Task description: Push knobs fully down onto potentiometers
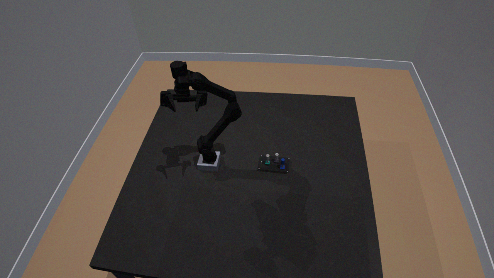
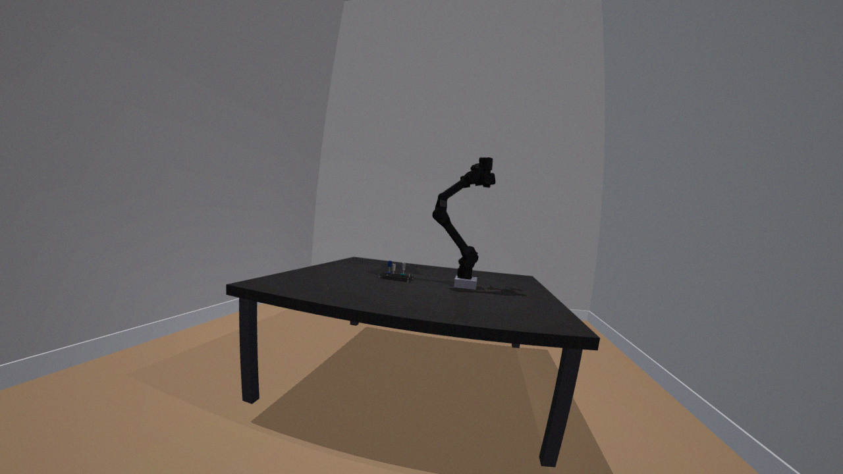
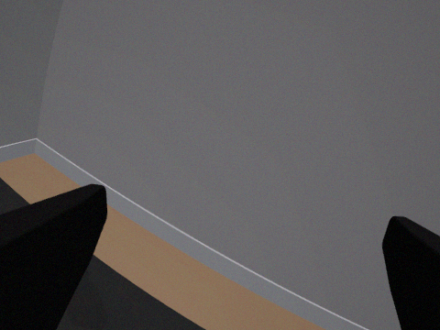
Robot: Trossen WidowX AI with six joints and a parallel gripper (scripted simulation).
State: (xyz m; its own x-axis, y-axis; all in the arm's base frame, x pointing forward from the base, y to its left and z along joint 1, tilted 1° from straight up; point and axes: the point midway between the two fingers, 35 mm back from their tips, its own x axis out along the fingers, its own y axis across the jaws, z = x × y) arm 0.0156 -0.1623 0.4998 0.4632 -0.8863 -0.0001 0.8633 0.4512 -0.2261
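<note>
My gripper tip is 320 mm short of the white knob, 250 mm to the right of it and 480 mm above it.
</note>
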